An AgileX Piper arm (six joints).
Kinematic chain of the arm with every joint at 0, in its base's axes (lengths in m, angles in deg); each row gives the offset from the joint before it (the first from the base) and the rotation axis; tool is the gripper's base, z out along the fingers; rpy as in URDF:
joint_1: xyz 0 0 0.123 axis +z
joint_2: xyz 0 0 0 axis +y
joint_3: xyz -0.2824 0 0.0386 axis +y
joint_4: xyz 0.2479 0 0.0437 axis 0.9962 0 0.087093
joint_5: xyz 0 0 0 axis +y
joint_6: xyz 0.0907 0 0.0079 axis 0.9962 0 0.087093
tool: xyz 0 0 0 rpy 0 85.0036 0
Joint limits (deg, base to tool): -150..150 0..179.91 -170..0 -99.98..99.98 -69.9..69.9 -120..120
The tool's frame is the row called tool.
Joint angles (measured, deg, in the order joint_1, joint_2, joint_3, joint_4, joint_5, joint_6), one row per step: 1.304, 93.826, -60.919, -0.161, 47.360, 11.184; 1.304, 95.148, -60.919, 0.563, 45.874, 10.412; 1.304, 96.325, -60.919, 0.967, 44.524, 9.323; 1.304, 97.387, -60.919, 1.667, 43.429, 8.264; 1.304, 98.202, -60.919, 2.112, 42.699, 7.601; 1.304, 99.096, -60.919, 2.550, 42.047, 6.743; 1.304, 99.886, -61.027, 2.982, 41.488, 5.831; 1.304, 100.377, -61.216, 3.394, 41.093, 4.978; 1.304, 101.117, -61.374, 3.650, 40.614, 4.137; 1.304, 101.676, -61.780, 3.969, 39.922, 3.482
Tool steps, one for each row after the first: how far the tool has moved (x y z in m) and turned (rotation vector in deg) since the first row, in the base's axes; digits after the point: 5 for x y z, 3 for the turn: 0.00434, 0.00093, -0.00665, 0.440, -0.156, 0.396; 0.00812, 0.00145, -0.01264, 0.504, -0.335, 1.232; 0.01123, 0.00227, -0.01814, 0.818, -0.378, 1.872; 0.01338, 0.00277, -0.02245, 1.012, -0.303, 2.255; 0.01545, 0.00325, -0.02726, 1.146, -0.079, 2.822; 0.01759, 0.00373, -0.03110, 1.260, 0.022, 3.442; 0.01941, 0.00418, -0.03295, 1.372, -0.097, 4.019; 0.02149, 0.00445, -0.03638, 1.354, -0.019, 4.662; 0.02462, 0.00480, -0.03764, 1.410, -0.581, 5.080
